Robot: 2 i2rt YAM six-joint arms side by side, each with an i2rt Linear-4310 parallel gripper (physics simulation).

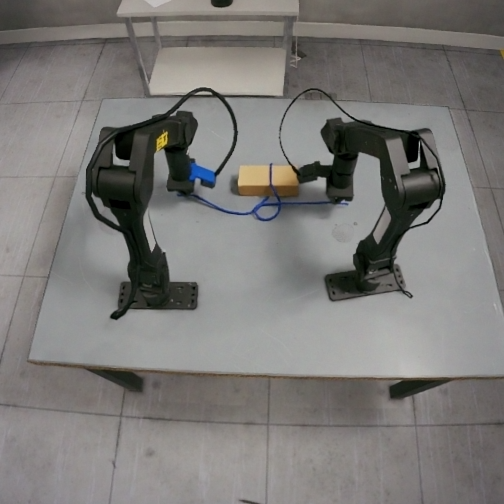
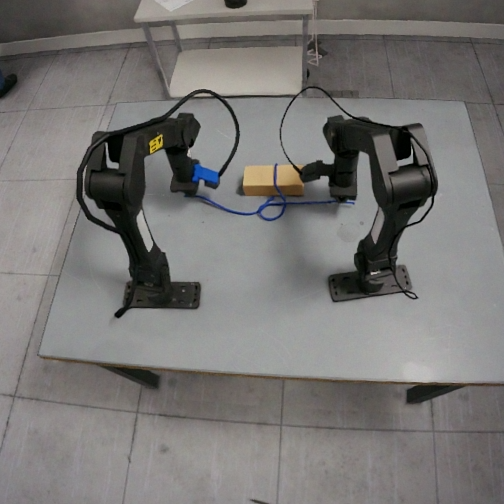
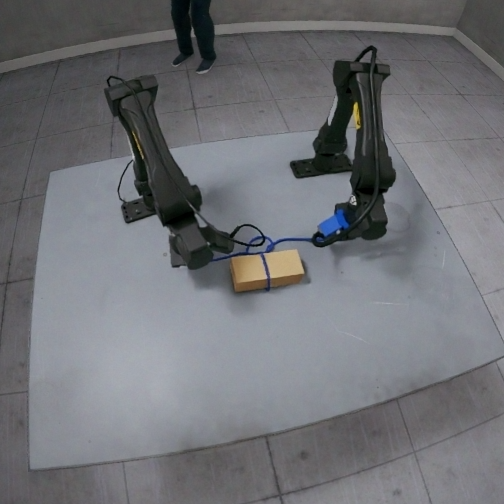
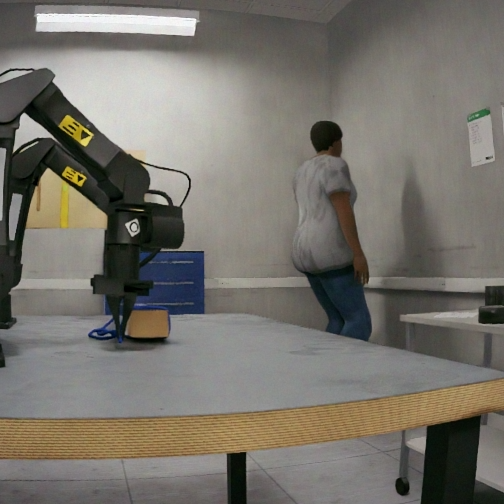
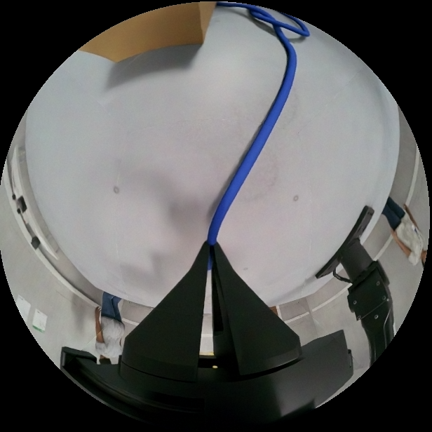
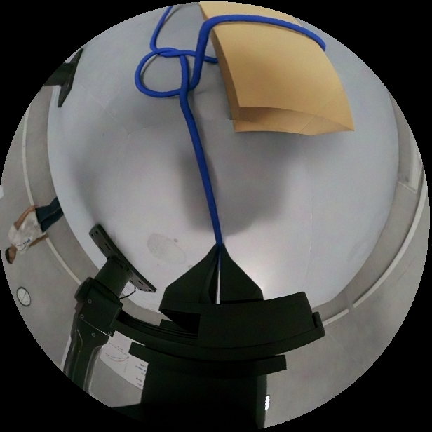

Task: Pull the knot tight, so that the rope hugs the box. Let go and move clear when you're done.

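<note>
A tan box (image 1: 254, 181) (image 2: 258, 181) (image 3: 285, 264) (image 4: 148, 323) (image 6: 280, 75) lies on the table. A blue rope (image 1: 230, 212) (image 2: 235, 211) (image 3: 295, 239) (image 5: 257, 145) (image 6: 202, 160) passes over the box, and its loose open knot lies on the table along one long side of the box. My left gripper (image 5: 210, 246) is shut on one rope end. My right gripper (image 6: 219, 247) is shut on the other rope end, past the box's opposite end. Both hold the rope low at the table. The rope's underside run is hidden.
The grey table (image 1: 250, 320) (image 3: 200, 375) carries both arm bases. A white shelf table (image 1: 215, 70) (image 2: 240, 70) stands behind it. A person (image 3: 194, 30) (image 4: 325, 215) stands in the room. A blue cabinet (image 4: 185, 280) stands by the wall.
</note>
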